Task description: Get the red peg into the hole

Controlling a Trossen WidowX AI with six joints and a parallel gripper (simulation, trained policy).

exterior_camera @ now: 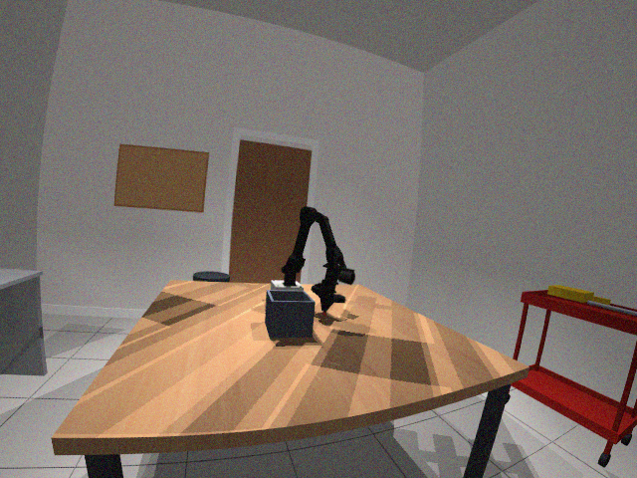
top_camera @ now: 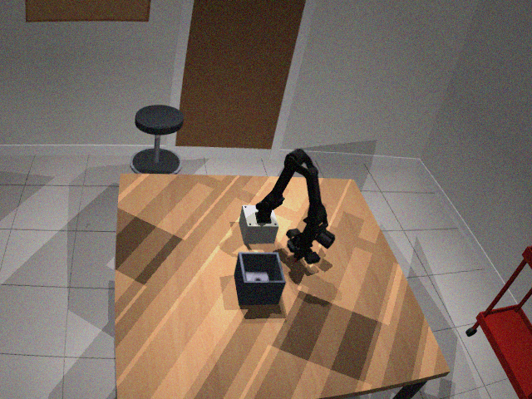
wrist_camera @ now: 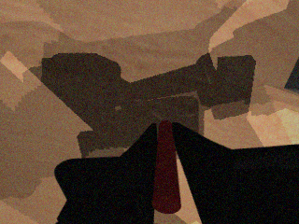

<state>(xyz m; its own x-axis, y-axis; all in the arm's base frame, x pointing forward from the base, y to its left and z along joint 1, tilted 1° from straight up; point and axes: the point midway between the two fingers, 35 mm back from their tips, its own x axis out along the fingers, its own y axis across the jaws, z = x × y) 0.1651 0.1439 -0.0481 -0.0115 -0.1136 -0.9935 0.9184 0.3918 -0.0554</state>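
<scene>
The pale plate is 19 cm to the right of my gripper tip, 16 cm ahead of it and 2 cm above it. The rest, counted from my gripper tip: thin red peg: 2 cm above, 1 cm to the left.
</scene>
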